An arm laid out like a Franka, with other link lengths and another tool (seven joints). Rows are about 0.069 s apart.
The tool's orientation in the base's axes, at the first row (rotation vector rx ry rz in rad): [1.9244 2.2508 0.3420]
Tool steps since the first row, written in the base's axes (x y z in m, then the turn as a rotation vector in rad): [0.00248 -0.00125 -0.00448 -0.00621 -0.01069 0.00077]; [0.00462 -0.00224 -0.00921 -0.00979 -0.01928 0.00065]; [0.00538 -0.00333 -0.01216 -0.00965 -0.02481 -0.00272]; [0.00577 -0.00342 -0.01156 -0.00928 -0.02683 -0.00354]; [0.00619 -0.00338 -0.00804 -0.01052 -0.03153 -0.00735]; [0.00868 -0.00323 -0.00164 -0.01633 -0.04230 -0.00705]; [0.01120 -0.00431 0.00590 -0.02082 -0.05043 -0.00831]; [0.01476 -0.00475 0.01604 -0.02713 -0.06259 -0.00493]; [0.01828 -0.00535 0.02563 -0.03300 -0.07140 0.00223]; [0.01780 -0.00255 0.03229 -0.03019 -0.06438 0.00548]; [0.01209 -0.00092 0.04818 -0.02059 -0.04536 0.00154]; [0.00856 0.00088 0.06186 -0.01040 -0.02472 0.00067]
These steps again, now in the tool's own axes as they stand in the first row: [-0.00175 0.00094 0.00488 -0.00954 -0.00725 -0.00314]; [-0.00319 0.00153 0.00993 -0.01745 -0.01193 -0.00458]; [-0.00446 0.00128 0.01290 -0.02302 -0.01353 -0.00168]; [-0.00460 0.00180 0.01242 -0.02510 -0.01370 -0.00093]; [-0.00453 0.00318 0.00915 -0.02964 -0.01662 0.00207]; [-0.00461 0.00733 0.00368 -0.03934 -0.02362 -0.00051]; [-0.00588 0.01164 -0.00297 -0.04668 -0.02942 -0.00107]; [-0.00661 0.01775 -0.01179 -0.05759 -0.03626 -0.00684]; [-0.00751 0.02365 -0.02010 -0.06516 -0.04115 -0.01590]; [-0.00449 0.02543 -0.02644 -0.05859 -0.03656 -0.01779]; [-0.00156 0.02462 -0.04312 -0.04145 -0.02575 -0.01012]; [0.00114 0.02530 -0.05709 -0.02273 -0.01330 -0.00513]
